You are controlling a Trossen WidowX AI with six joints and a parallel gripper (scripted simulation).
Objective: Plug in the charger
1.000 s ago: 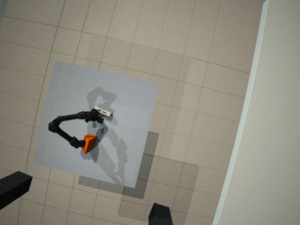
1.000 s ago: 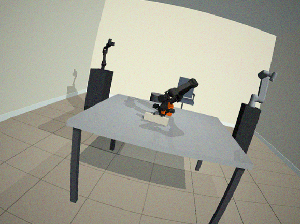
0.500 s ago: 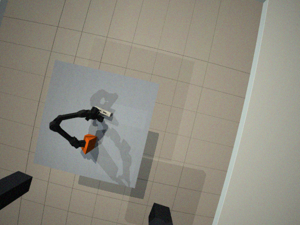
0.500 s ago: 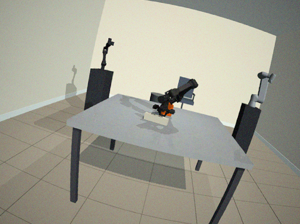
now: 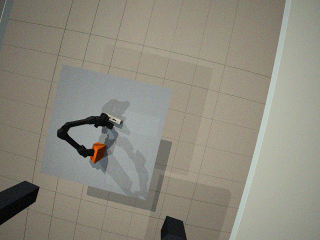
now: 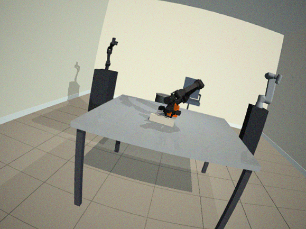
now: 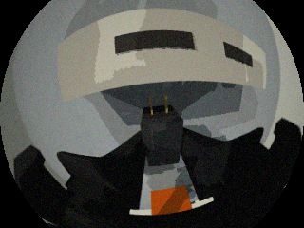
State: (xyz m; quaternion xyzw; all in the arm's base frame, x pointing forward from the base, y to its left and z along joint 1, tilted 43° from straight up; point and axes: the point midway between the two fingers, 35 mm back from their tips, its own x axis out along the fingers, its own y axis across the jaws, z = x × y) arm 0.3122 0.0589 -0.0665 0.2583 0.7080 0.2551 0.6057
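The dark two-prong charger lies 2 cm ahead of my gripper tip and 1 cm above it.
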